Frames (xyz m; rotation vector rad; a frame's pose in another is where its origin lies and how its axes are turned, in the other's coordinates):
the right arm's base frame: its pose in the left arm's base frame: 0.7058 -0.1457 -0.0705 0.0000 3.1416 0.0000
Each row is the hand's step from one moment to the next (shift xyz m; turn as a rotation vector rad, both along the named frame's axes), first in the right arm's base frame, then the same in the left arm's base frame.
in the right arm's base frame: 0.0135 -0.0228 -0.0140 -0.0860 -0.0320 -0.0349
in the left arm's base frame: -0.0135 -0.0228 0.0140 0.0860 -0.0320 0.0349
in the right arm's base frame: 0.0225 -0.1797 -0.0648 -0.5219 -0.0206 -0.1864
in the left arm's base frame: -0.0225 -0.1797 0.0648 0.5219 -0.0206 0.1864
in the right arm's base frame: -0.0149 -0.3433 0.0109 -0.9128 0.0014 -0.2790
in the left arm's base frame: 0.0149 -0.3433 -0.0109 0.9128 0.0014 0.2790
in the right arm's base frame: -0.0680 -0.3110 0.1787 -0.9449 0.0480 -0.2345
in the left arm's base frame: 0.0680 -0.3110 -0.1787 0.9449 0.0480 0.2345
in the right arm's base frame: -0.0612 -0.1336 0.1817 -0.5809 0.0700 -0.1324
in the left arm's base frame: 0.0612 -0.1336 -0.1817 0.5809 0.0700 0.1324
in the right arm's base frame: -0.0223 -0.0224 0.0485 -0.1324 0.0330 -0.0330
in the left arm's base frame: 0.0223 -0.0224 -0.0485 0.1324 0.0330 0.0330
